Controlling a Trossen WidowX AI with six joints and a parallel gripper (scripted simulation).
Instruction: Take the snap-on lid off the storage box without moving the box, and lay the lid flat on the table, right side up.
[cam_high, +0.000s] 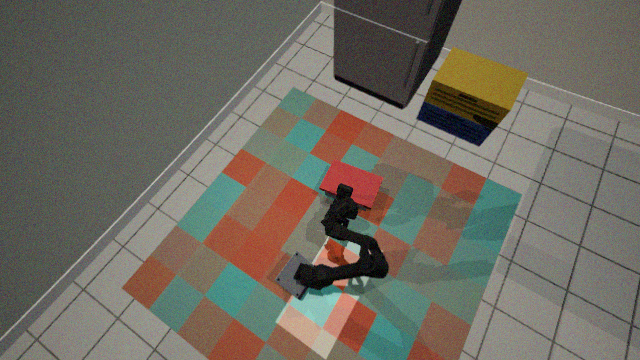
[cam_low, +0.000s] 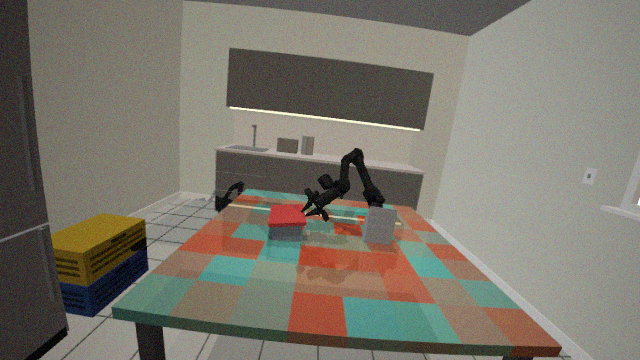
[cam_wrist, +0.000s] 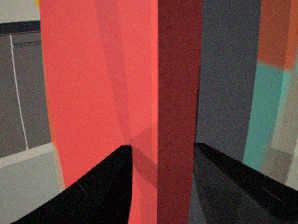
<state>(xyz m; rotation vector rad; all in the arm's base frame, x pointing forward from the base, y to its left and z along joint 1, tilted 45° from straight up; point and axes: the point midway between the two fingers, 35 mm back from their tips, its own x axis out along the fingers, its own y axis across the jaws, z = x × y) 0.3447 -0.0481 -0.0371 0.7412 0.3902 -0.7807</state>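
The lid lies 8 cm ahead of my gripper tip. Also, from my gripper tip: storage box (7 cm ahead, 5 cm below).
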